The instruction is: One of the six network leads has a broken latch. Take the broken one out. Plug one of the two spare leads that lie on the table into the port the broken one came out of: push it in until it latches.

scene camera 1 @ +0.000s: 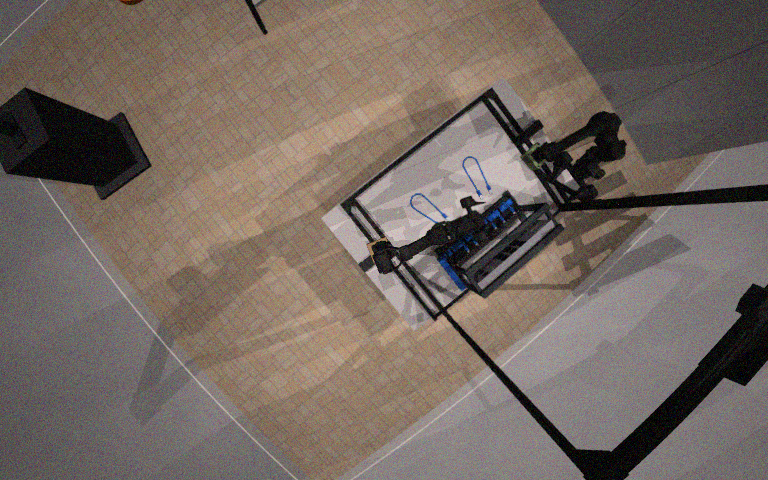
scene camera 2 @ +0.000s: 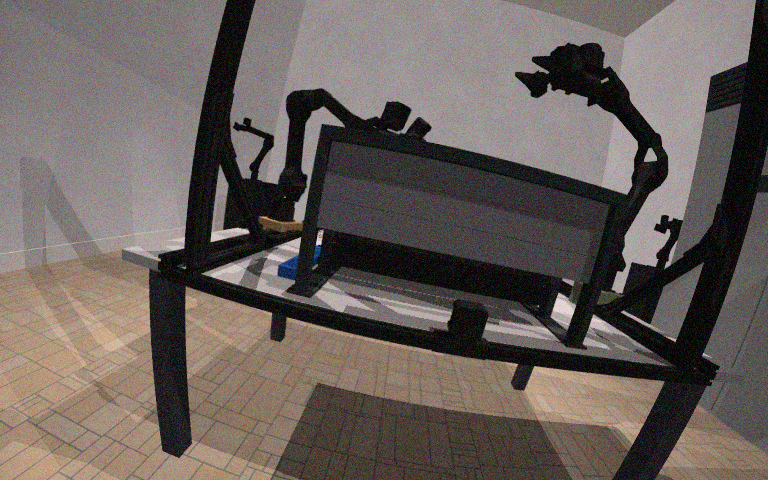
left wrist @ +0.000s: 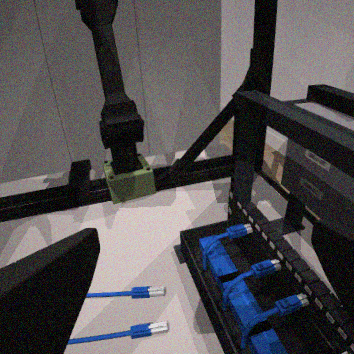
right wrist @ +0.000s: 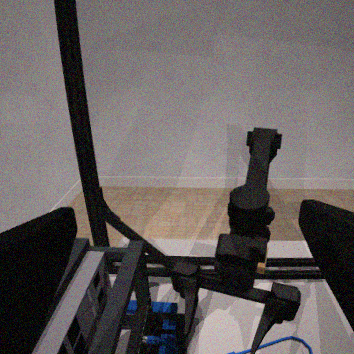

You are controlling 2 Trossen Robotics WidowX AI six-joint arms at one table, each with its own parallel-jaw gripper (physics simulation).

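Seen in the pictures: left gripper, between the fingertips: [scene camera 1: 488, 212] [left wrist: 205, 235] [right wrist: 216, 345]; right gripper, between the fingertips: [scene camera 1: 558, 193] [scene camera 2: 523, 66] [right wrist: 188, 215]; left arm's base, origin of its link: [scene camera 2: 281, 219]; right arm's base, origin of its link: [scene camera 1: 538, 155] [left wrist: 125, 165].
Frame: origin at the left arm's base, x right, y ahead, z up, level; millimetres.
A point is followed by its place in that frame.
Observation:
One blue spare lead [scene camera 1: 464, 165] @[x -242, y 553, z -40 mm] [left wrist: 112, 294] @[x -130, y 636, z -41 mm] lies looped on the table with two clear-tipped plugs; another spare lead [scene camera 1: 417, 195] @[x -187, y 276, z -41 mm] [right wrist: 292, 338] @[x -147, y 232, z -42 mm] lies nearer the left arm. Blue plugged leads [scene camera 1: 501, 210] [left wrist: 266, 268] sit in a row along the black panel [left wrist: 187, 250] @[x -17, y 671, z 15 mm]; which latch is broken cannot be told. My left gripper [scene camera 1: 480, 215] @[x -6, y 474, z 229 mm] [left wrist: 205, 235] @[x -6, y 474, z 229 mm] [right wrist: 221, 340] @[x -6, y 474, z 229 mm] is open and empty above the panel's row, beside the spare leads; in scene camera 2 its fingers are hidden behind the rack. My right gripper [scene camera 1: 568, 182] @[x -14, y 602, z 510 mm] [scene camera 2: 524, 66] @[x -14, y 602, z 510 mm] [right wrist: 188, 215] @[x -14, y 602, z 510 mm] is open and empty, raised high at the right.
A dark rack frame [scene camera 1: 484, 293] @[x 316, y 345, z 216 mm] [scene camera 2: 475, 161] @[x 272, y 557, z 204 mm] [left wrist: 295, 122] @[x 90, y 635, z 215 mm] stands along the panel's far side. A blue block [scene camera 1: 453, 274] @[x 250, y 298, z -6 mm] [scene camera 2: 287, 267] @[x 344, y 324, z -6 mm] lies at the panel's left end. Black rails and upright posts [scene camera 2: 212, 130] @[x 417, y 194, z 182 mm] border the table. A green arm mount [left wrist: 131, 186] @[x -138, y 890, z -13 mm] sits at the right.

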